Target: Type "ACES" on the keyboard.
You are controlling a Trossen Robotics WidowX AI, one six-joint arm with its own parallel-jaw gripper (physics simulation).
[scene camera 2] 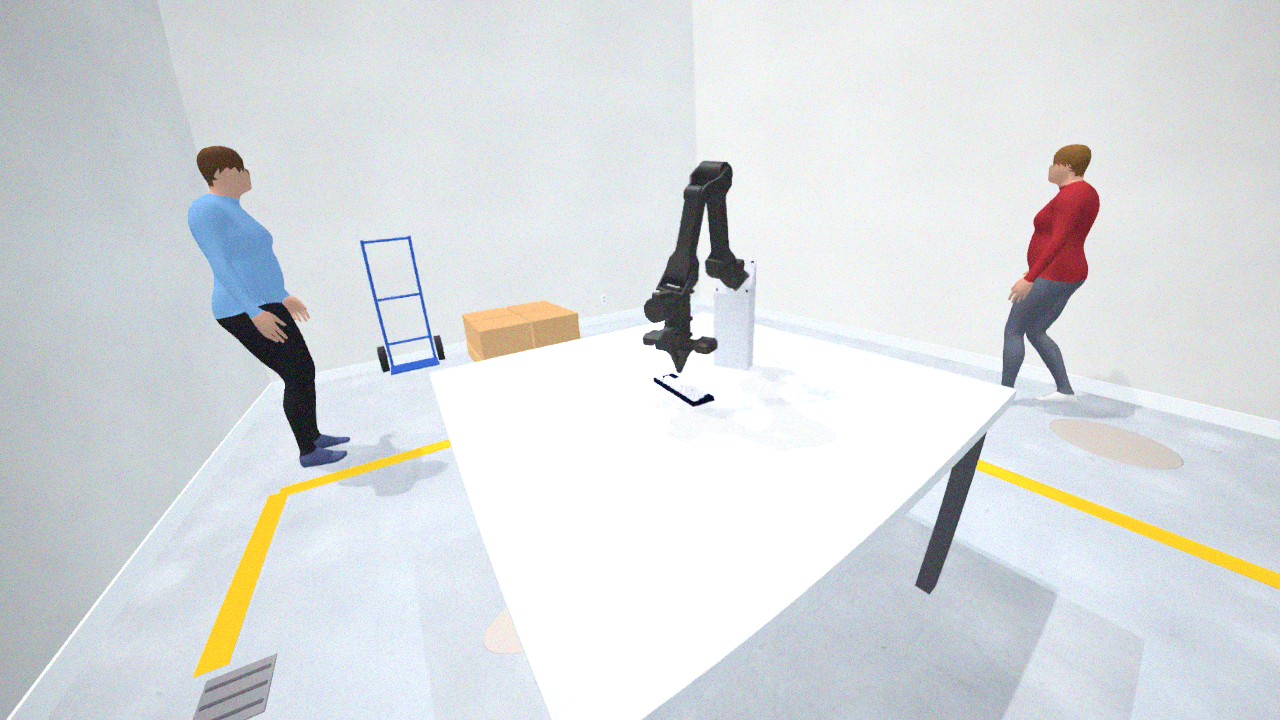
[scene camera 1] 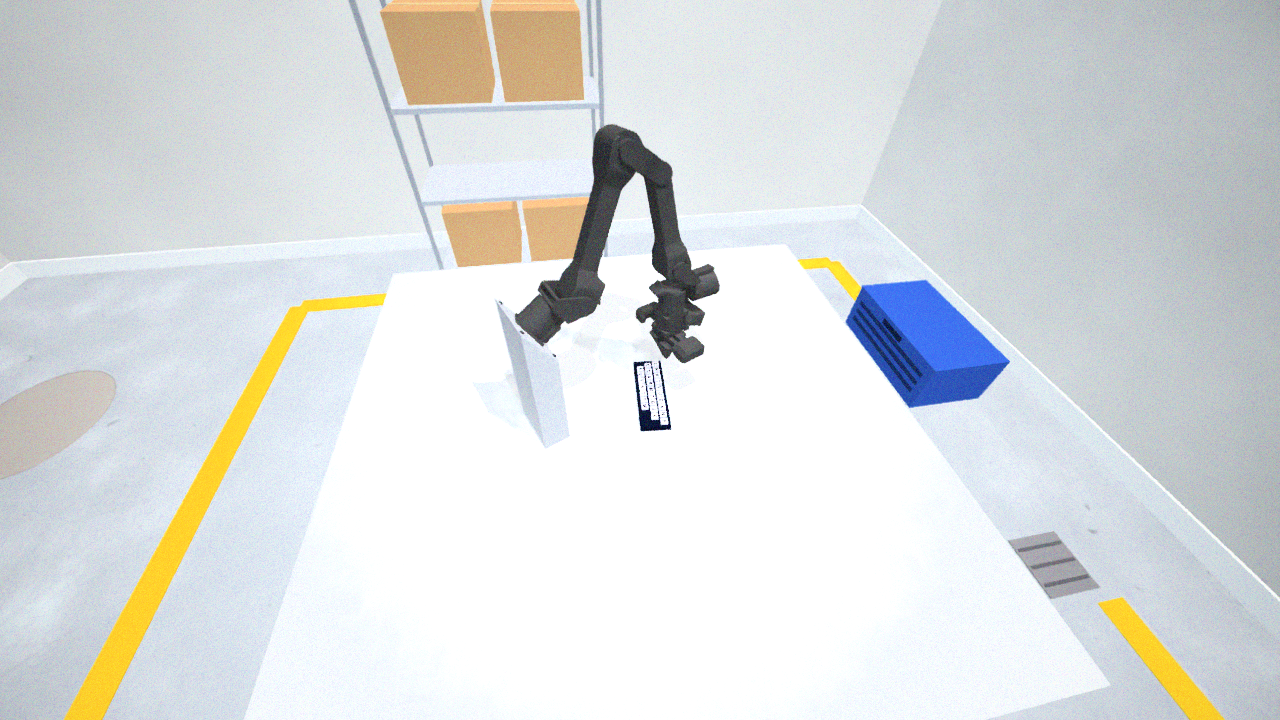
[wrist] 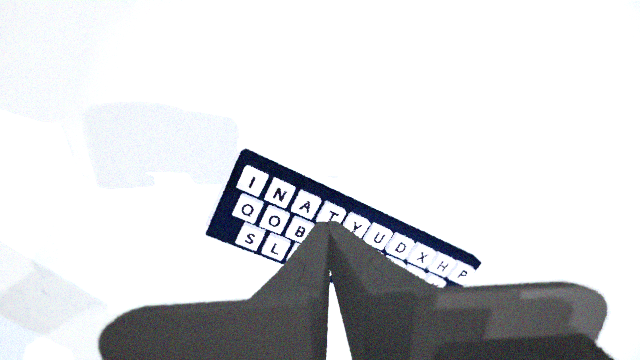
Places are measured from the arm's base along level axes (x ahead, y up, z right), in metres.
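Pixels of known places: gripper, fingertip midpoint: (scene camera 2: 679, 372) (scene camera 1: 666, 357) (wrist: 326, 230); arm's base, origin of the base link: (scene camera 2: 735, 277) (scene camera 1: 528, 330).
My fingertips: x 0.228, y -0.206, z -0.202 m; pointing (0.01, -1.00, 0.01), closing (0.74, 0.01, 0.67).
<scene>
Ahead of a thing's pixels: the offset from my fingertips to its top centre. Level surfaces: height alone.
A small dark navy keyboard {dx -0.020, dy -0.061, dz +0.059 m} (scene camera 1: 653, 398) (scene camera 2: 684, 391) (wrist: 320, 192) with white lettered keys lies flat on the white table {dy -0.077 m} (scene camera 1: 626, 555) (scene camera 2: 680, 510). My gripper (scene camera 1: 663, 351) (scene camera 2: 680, 368) (wrist: 326, 230) is shut and empty, pointing down above the keyboard. In the wrist view its tips overlap the lower part of the T key {dx -0.011, dy -0.061, dz +0.024 m} (wrist: 332, 214). The A key {dx -0.017, dy -0.061, dz +0.006 m} (wrist: 306, 205) shows just up and left of the tips, and the S key {dx -0.063, dy -0.061, dz -0.005 m} (wrist: 249, 237) shows at the keyboard's lower left. The C and E keys are hidden behind the fingers. I cannot tell whether the tips touch a key.
A white upright block (scene camera 1: 537, 385) (scene camera 2: 733, 331) stands at the arm's base, beside the keyboard. Off the table are a blue cabinet (scene camera 1: 948, 326), a shelf rack (scene camera 1: 501, 180), cardboard boxes (scene camera 2: 519, 329), a person in blue (scene camera 2: 241, 259) and a person in red (scene camera 2: 1065, 232).
</scene>
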